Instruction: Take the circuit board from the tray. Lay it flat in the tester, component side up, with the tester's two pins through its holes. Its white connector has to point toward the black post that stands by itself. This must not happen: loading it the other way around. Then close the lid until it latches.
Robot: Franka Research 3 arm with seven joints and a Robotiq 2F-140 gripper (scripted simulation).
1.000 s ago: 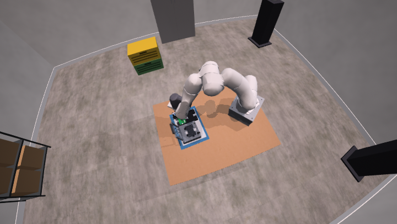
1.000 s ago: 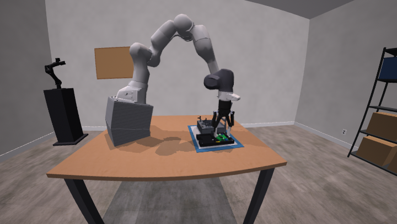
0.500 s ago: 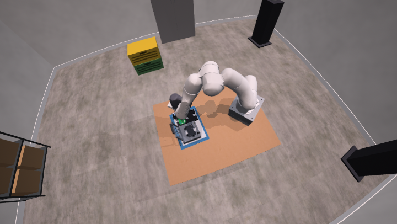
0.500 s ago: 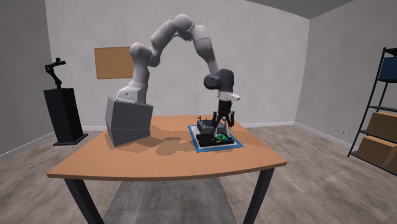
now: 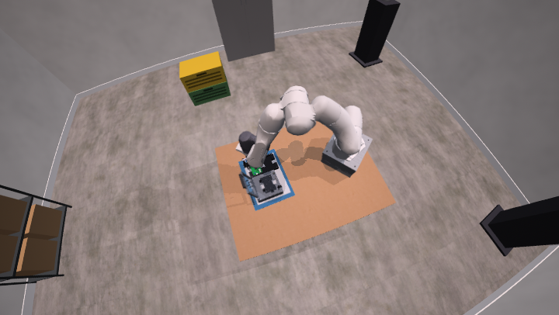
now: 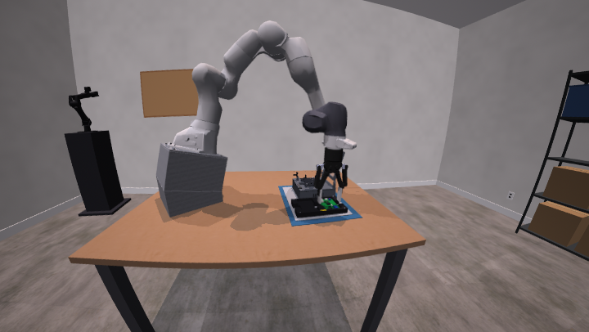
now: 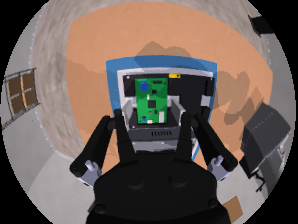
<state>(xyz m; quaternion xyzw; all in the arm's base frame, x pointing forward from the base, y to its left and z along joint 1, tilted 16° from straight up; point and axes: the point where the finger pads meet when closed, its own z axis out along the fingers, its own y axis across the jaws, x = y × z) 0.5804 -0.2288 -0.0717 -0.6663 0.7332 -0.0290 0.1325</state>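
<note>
My gripper is now 40 mm above the green circuit board. The rest, counted from my hand: tester lid: 160 mm to the left, 130 mm above, 100 mm ahead.
</note>
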